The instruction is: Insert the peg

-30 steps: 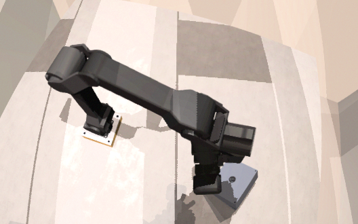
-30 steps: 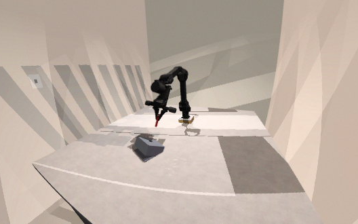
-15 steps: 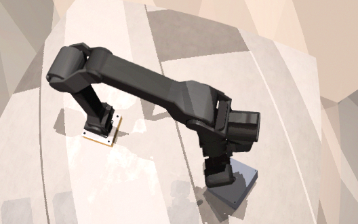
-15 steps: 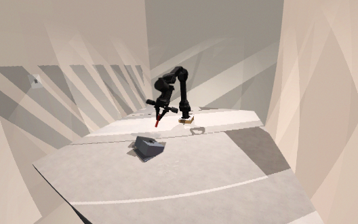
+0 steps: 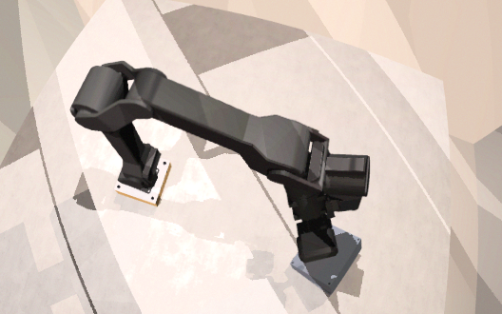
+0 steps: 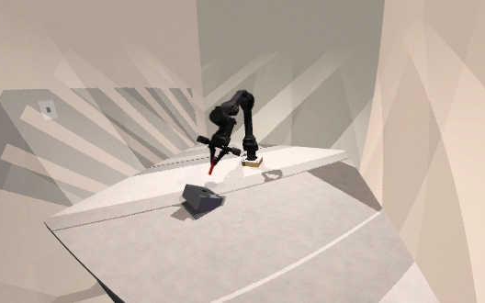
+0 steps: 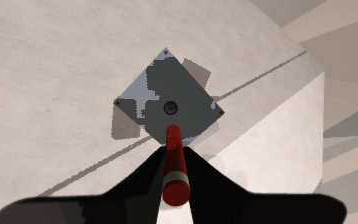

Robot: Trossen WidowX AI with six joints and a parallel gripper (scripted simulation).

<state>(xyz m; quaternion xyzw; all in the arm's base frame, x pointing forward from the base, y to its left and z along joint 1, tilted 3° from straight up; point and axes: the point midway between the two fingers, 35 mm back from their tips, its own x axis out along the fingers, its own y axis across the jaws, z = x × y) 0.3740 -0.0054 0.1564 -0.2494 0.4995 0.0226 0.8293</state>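
Now: the sloped grey-blue panel 7 cm ahead of my gripper tip, 2 cm to the right of it and 12 cm below it. Round my gripper tip: round red peg 1 cm behind, 1 cm above.
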